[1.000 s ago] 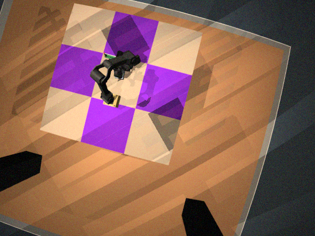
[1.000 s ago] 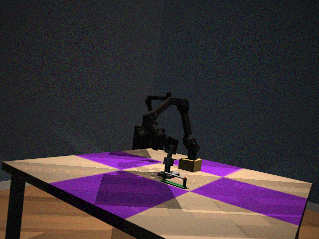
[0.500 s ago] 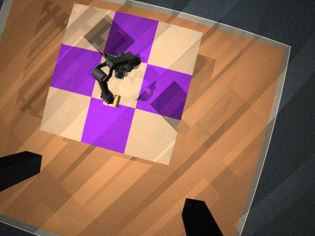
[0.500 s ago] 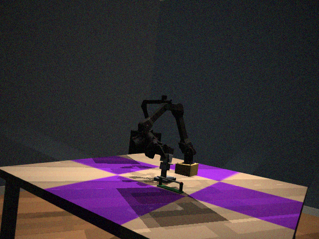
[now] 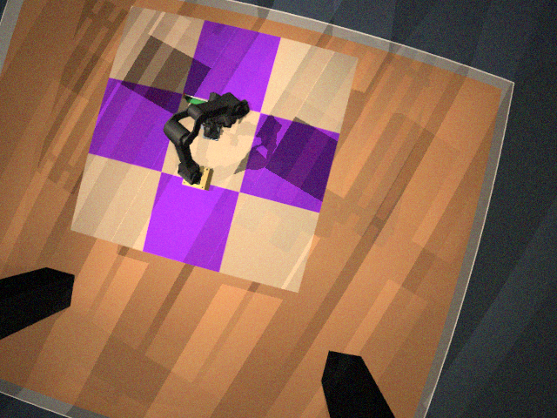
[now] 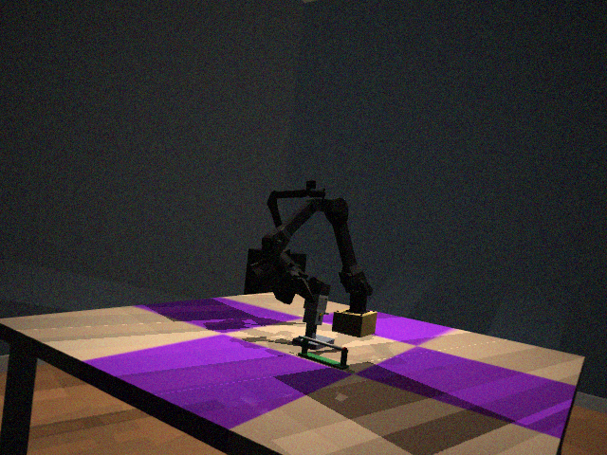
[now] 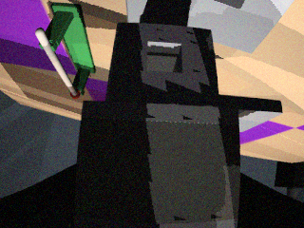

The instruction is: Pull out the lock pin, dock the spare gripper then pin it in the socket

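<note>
Right now my gripper tip is 10 mm to the left of the spare gripper. Round my gripper tip: green rack 120 mm ahead, 90 mm to the left, 100 mm below; mount 10 mm to the right, 70 mm below.
</note>
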